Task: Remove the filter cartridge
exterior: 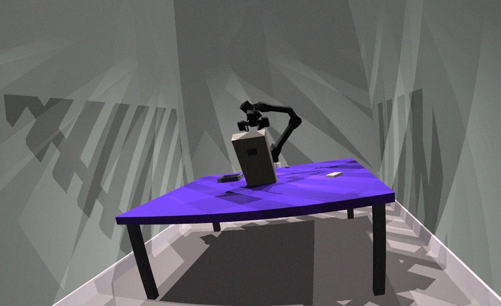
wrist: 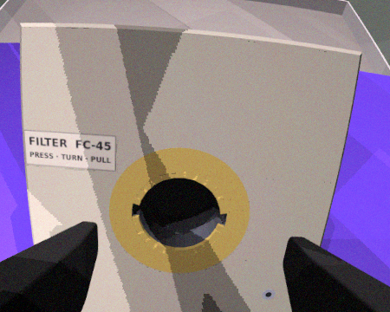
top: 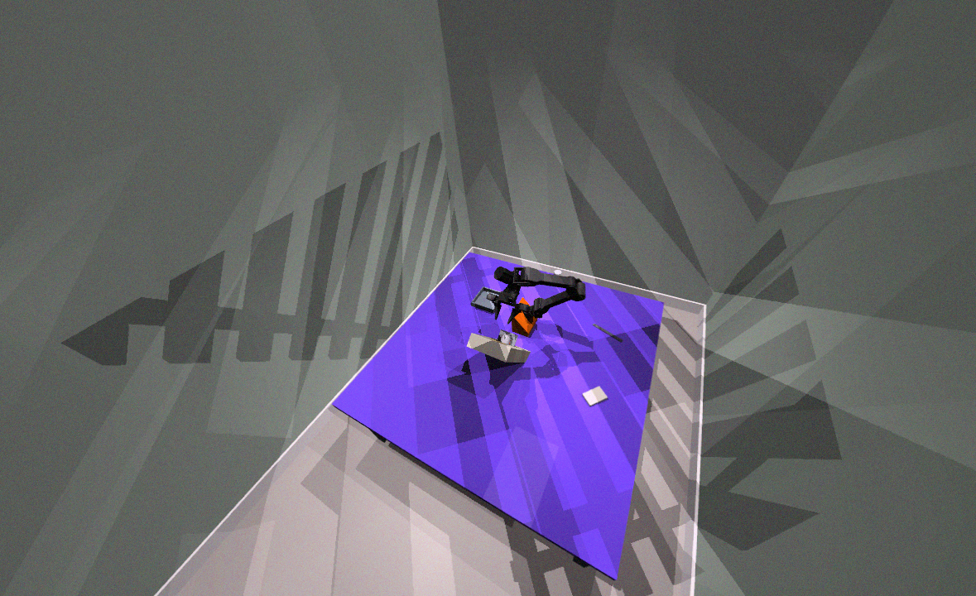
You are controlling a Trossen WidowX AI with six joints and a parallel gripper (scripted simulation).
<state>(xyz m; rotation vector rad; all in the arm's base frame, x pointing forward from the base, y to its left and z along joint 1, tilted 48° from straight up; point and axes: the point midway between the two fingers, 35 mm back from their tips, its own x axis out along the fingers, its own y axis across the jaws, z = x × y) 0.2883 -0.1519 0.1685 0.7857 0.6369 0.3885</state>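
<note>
Right now my gripper tip is 30 mm past the pale grey filter cartridge and 140 mm above it. From my gripper tip the other things lie so: beige service panel (20 mm ahead, 160 mm below); white flat block (50 mm behind, 440 mm to the left, 310 mm below); dark shallow tray (320 mm behind, 310 mm to the right, 310 mm below).
</note>
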